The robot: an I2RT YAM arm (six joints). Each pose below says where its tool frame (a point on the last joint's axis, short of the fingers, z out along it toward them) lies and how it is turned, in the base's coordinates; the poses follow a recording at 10 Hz.
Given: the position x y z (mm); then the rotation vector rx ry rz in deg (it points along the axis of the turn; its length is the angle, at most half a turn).
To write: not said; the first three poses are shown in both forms.
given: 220 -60 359 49.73 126.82 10.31
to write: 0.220 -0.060 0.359 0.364 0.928 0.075 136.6
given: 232 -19 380 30.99 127.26 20.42
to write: 0.232 -0.019 0.380 0.234 0.960 0.154 132.6
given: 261 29 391 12.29 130.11 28.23
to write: 0.261 0.029 0.391 0.092 0.973 0.211 133.7
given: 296 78 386 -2.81 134.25 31.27
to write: 0.296 0.078 0.386 -0.020 0.974 0.227 137.9
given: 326 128 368 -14.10 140.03 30.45
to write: 0.326 0.128 0.368 -0.098 0.972 0.211 144.0
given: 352 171 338 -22.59 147.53 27.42
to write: 0.352 0.171 0.338 -0.149 0.972 0.181 151.7
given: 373 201 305 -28.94 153.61 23.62
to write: 0.373 0.201 0.305 -0.183 0.972 0.149 158.1
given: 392 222 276 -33.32 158.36 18.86
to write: 0.392 0.222 0.276 -0.205 0.972 0.116 162.9
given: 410 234 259 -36.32 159.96 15.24
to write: 0.410 0.234 0.259 -0.220 0.971 0.093 164.7
